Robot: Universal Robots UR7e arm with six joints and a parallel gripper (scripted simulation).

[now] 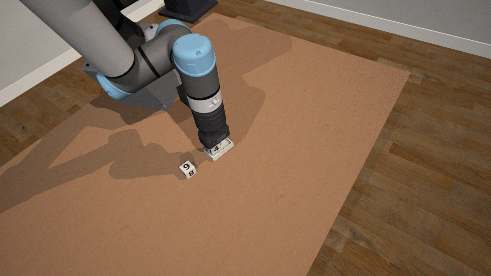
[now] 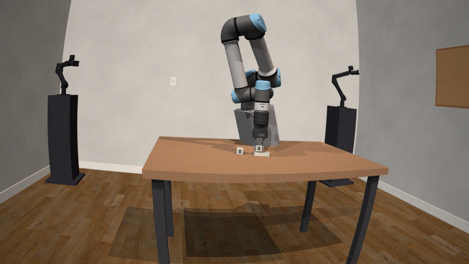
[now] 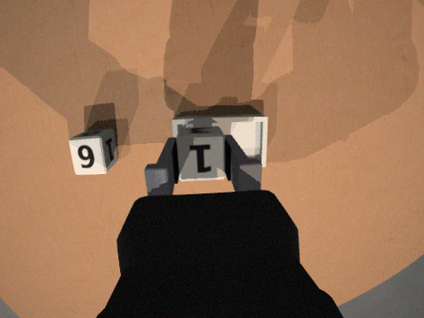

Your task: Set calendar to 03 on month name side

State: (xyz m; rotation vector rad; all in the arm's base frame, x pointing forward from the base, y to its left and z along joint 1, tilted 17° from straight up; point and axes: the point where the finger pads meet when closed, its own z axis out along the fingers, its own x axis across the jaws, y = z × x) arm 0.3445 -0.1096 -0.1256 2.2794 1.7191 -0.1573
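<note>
My gripper is now 2 cm to the right of the white tray and 4 cm above it.
</note>
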